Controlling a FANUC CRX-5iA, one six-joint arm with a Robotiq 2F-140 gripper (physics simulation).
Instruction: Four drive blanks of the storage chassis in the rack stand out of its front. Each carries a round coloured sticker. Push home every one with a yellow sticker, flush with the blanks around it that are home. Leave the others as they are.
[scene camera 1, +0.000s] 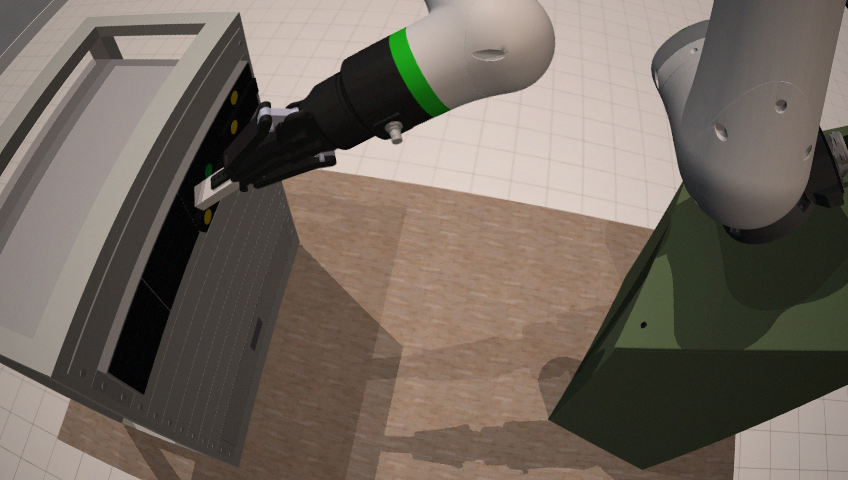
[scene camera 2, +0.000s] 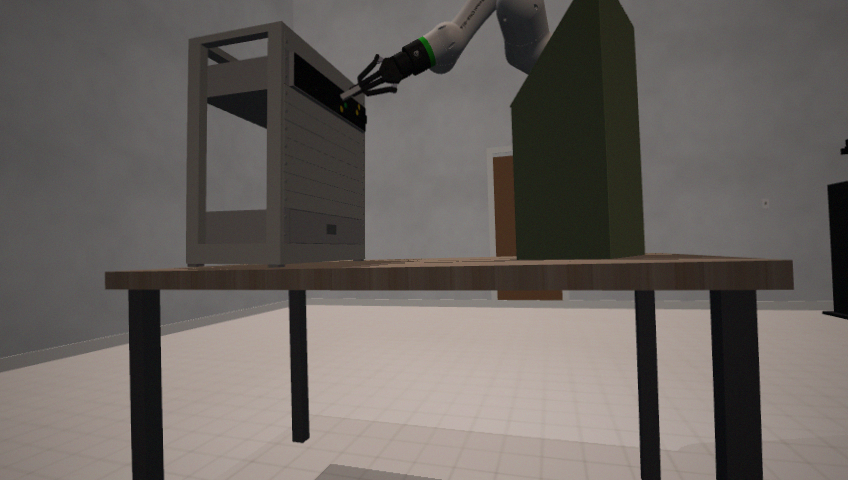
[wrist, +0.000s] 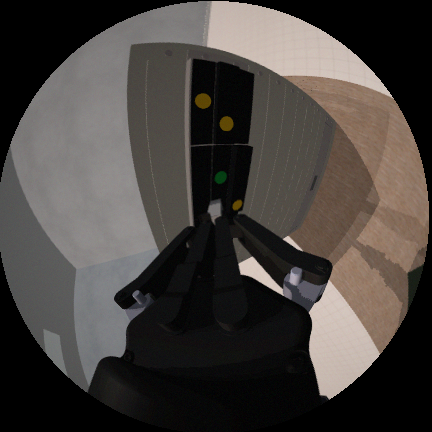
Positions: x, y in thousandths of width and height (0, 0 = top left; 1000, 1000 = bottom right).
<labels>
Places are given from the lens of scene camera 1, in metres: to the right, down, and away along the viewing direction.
my gripper (scene camera 1: 235, 414): -0.26, -0.05, 0.59
grey rack (scene camera 1: 148, 634): -0.31, 0.07, 0.48
</labels>
